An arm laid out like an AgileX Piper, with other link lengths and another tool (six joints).
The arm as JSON. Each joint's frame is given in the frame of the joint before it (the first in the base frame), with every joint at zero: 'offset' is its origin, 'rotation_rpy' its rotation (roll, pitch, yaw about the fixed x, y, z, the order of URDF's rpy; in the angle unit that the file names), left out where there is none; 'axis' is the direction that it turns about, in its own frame. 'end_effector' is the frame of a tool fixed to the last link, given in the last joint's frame.
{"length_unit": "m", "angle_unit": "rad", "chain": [
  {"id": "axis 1", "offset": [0.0, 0.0, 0.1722], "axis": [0.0, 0.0, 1.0]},
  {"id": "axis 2", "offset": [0.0, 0.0, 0.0], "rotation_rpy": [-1.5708, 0.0, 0.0], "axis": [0.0, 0.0, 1.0]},
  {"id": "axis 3", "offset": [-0.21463, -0.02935, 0.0], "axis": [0.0, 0.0, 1.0]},
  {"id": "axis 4", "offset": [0.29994, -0.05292, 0.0], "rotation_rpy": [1.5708, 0.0, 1.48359], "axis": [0.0, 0.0, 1.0]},
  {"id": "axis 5", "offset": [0.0, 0.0, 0.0], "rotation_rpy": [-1.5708, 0.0, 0.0], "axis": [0.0, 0.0, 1.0]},
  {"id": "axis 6", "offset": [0.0, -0.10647, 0.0], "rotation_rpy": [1.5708, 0.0, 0.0], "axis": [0.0, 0.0, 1.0]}
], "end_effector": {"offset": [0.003, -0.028, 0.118], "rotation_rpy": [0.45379, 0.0, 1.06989]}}
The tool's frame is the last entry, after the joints.
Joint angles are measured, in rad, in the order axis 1, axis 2, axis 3, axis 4, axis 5, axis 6. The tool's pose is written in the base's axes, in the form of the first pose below.
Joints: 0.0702, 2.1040, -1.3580, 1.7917, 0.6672, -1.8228
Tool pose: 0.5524, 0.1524, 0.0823; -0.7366, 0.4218, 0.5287; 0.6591, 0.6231, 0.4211; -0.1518, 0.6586, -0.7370
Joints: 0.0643, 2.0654, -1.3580, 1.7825, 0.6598, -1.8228
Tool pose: 0.5564, 0.1482, 0.1025; -0.7261, 0.4007, 0.5587; 0.6621, 0.6267, 0.4110; -0.1855, 0.6684, -0.7203
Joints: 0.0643, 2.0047, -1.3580, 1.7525, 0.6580, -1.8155
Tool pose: 0.5578, 0.1488, 0.1337; -0.7224, 0.3540, 0.5940; 0.6492, 0.6429, 0.4064; -0.2380, 0.6792, -0.6943
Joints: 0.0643, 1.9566, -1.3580, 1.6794, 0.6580, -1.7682
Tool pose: 0.5543, 0.1501, 0.1525; -0.7309, 0.3254, 0.5999; 0.6265, 0.6687, 0.4005; -0.2709, 0.6685, -0.6926
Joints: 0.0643, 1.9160, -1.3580, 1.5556, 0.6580, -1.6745
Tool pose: 0.5470, 0.1504, 0.1603; -0.7505, 0.3167, 0.5800; 0.5952, 0.7053, 0.3850; -0.2871, 0.6342, -0.7179
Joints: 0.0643, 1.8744, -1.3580, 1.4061, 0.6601, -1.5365
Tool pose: 0.5380, 0.1483, 0.1645; -0.7692, 0.3323, 0.5457; 0.5739, 0.7347, 0.3616; -0.2808, 0.5914, -0.7559
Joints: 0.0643, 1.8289, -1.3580, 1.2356, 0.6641, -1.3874
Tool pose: 0.5285, 0.1422, 0.1681; -0.7827, 0.3524, 0.5130; 0.5546, 0.7689, 0.3180; -0.2824, 0.5334, -0.7973
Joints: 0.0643, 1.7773, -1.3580, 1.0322, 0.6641, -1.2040
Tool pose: 0.5193, 0.1289, 0.1719; -0.7825, 0.3942, 0.4820; 0.5522, 0.7970, 0.2446; -0.2878, 0.4575, -0.8413
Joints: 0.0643, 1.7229, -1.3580, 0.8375, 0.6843, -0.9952
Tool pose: 0.5084, 0.1139, 0.1777; -0.7714, 0.4583, 0.4415; 0.5757, 0.7983, 0.1771; -0.2713, 0.3907, -0.8796
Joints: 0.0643, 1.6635, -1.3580, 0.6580, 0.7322, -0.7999
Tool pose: 0.4942, 0.0984, 0.1862; -0.7567, 0.5201, 0.3961; 0.6020, 0.7906, 0.1120; -0.2549, 0.3232, -0.9114
